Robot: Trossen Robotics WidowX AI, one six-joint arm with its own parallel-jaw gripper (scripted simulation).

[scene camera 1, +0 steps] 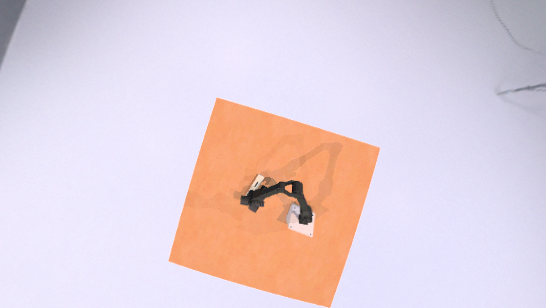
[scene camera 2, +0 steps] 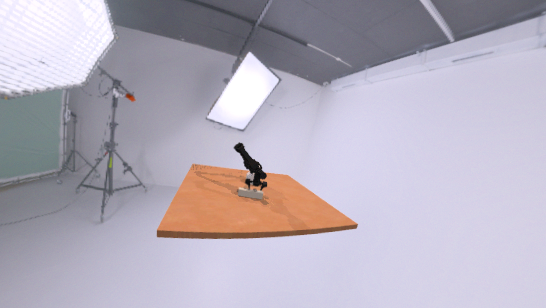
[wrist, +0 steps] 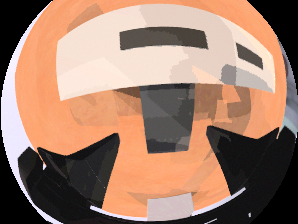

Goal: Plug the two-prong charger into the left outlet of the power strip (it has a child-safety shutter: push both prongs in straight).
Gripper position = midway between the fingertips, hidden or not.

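Observation:
A charger [wrist: 168, 109] is visible to me, as is my gripper [wrist: 164, 134]. The gripper is open and holds nothing.

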